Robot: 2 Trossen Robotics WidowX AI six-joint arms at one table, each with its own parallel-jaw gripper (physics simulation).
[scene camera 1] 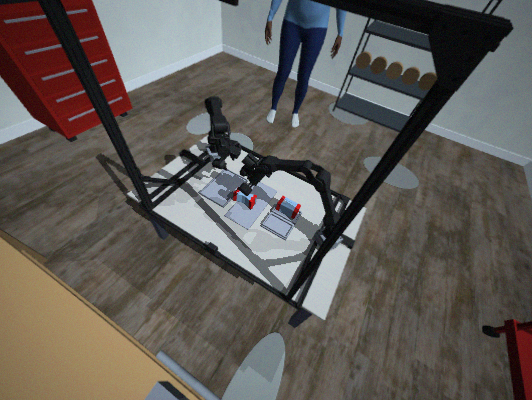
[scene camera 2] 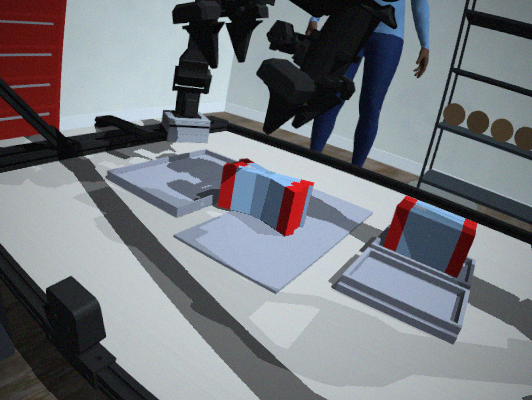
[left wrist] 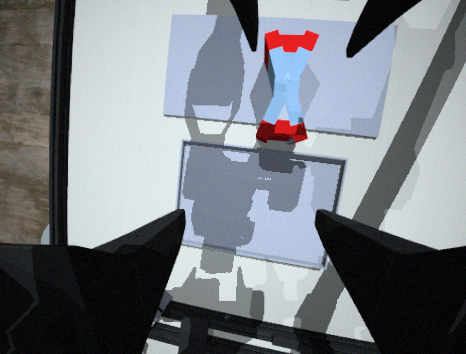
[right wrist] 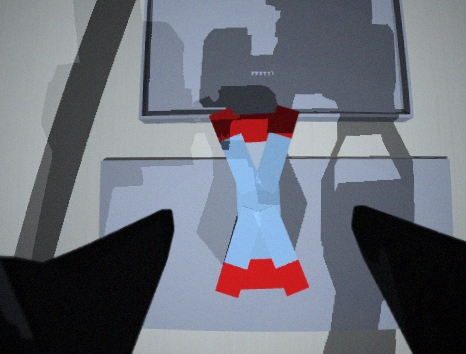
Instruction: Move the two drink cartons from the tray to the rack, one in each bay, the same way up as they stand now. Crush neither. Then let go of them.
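Pixels of known places: left gripper, fingertip midpoint: (scene camera 1: 229, 165) (scene camera 2: 228, 65) (left wrist: 250, 216); right gripper, fingertip midpoint: (scene camera 2: 280, 129) (left wrist: 300, 50) (right wrist: 262, 218); left arm's base at its link origin: (scene camera 1: 214, 149) (scene camera 2: 185, 115).
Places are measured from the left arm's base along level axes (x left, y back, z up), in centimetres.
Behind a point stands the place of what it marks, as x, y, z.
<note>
One blue carton with red ends (scene camera 1: 245, 199) @(1.8, -45.8, -0.8) (scene camera 2: 260, 195) @(1.1, -44.9, -1.4) (left wrist: 287, 80) @(2.6, -44.6, 1.6) (right wrist: 257, 200) @(2.3, -44.1, 1.6), narrow-waisted from above, stands on a flat grey plate (scene camera 1: 245, 220) (scene camera 2: 270, 265) (left wrist: 350, 90) (right wrist: 125, 210); one end reaches past its edge towards the walled tray (scene camera 1: 210, 192) @(-13.9, -30.4, -4.9) (scene camera 2: 140, 175) @(-14.2, -28.4, -5.0) (left wrist: 320, 240) @(-16.7, -31.4, -5.0) (right wrist: 170, 65) @(-11.6, -37.2, -5.0). The other carton (scene camera 1: 288, 207) @(20.7, -62.0, 2.2) (scene camera 2: 427, 235) @(19.7, -61.4, -0.2) stands upright in the far bay of the two-bay rack (scene camera 1: 276, 225) @(11.7, -66.4, -4.6) (scene camera 2: 405, 285) @(13.0, -65.9, -4.6); the near bay is empty. My right gripper (scene camera 2: 284, 125) @(2.4, -44.7, 8.6) (right wrist: 262, 218) @(2.4, -44.7, 8.6) is open above the waisted carton, fingers to either side. My left gripper (scene camera 2: 228, 62) @(-2.5, -32.7, 15.8) (left wrist: 250, 216) @(-2.5, -32.7, 15.8) is open above the walled tray.
A black frame surrounds the table, with a small black block (scene camera 2: 75, 315) @(-24.8, -68.7, -0.4) on its near rail. My right arm reaches across above the table, its gripper close to my left gripper. A person (scene camera 1: 302, 50) stands behind the table, beside a shelf of round brown items.
</note>
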